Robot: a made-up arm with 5 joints.
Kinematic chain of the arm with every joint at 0, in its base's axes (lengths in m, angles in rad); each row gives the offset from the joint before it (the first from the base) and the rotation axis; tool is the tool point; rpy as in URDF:
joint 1: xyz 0 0 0.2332 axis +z
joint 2: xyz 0 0 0 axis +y
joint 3: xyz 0.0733 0 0.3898 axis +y
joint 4: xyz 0.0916 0 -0.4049 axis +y
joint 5: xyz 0.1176 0 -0.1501 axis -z
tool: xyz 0 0 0 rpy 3.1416 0 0
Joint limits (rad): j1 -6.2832..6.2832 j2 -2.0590..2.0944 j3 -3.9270..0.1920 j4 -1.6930..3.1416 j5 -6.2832..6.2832
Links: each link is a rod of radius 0.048 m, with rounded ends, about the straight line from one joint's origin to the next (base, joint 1, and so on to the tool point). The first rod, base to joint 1, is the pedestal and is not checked.
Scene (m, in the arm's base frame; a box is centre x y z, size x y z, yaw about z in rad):
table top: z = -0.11
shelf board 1: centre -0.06 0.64 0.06 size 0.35 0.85 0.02 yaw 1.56
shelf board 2: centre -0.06 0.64 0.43 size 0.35 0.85 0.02 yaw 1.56
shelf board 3: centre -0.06 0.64 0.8 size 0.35 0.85 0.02 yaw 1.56
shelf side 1: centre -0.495 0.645 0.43 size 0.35 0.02 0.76 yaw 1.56
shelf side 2: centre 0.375 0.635 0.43 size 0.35 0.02 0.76 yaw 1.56
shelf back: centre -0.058 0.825 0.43 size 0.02 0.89 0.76 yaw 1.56
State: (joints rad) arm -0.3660 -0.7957 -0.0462 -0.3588 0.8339
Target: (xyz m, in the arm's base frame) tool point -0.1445 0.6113 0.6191
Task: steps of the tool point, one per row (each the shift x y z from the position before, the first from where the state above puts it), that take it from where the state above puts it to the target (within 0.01 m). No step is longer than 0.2 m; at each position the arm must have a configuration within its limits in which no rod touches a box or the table.
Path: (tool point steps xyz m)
1: 0.0563 0.0802 0.0365
2: 0.0334 0.1026 0.0336
3: 0.0025 0.1179 0.0308
4: -0.0347 0.1235 0.0276
5: -0.0743 0.1168 0.0245
6: -0.1125 0.0972 0.0213
7: -0.1450 0.0650 0.0179
8: -0.1675 0.0220 0.0146

